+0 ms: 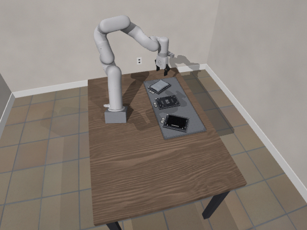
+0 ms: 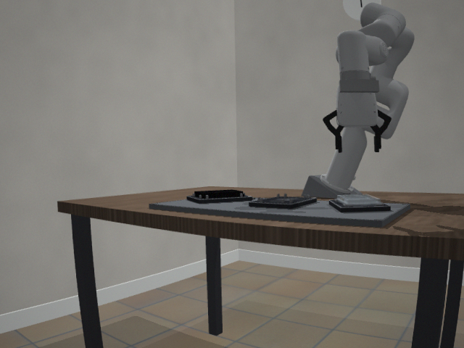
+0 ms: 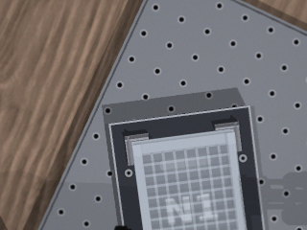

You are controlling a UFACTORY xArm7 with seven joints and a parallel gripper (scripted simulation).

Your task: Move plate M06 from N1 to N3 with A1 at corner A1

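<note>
The clear well plate is 13 cm below my hand, 2 cm behind it and 1 cm to the right of it. Round my hand: nest N1 (14 cm below, 2 cm behind, 1 cm to the right); nest N3 (21 cm to the right, 14 cm below, 2 cm ahead); grey perforated deck (21 cm to the right, 15 cm below, 5 cm ahead).
</note>
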